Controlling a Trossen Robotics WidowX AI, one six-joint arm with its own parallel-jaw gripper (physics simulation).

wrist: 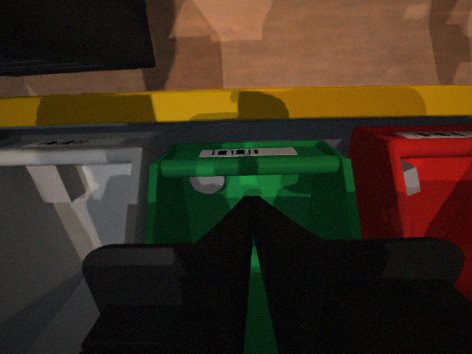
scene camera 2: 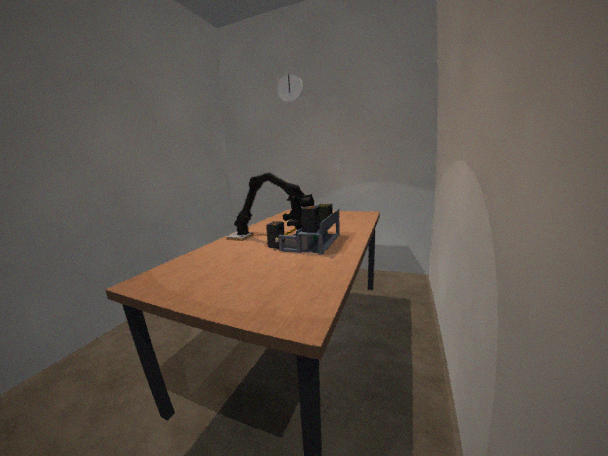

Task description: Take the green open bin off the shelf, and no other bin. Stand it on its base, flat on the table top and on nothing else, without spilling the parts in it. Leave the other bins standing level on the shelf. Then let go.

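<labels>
Red bin, wrist view [385, 211].
</labels>
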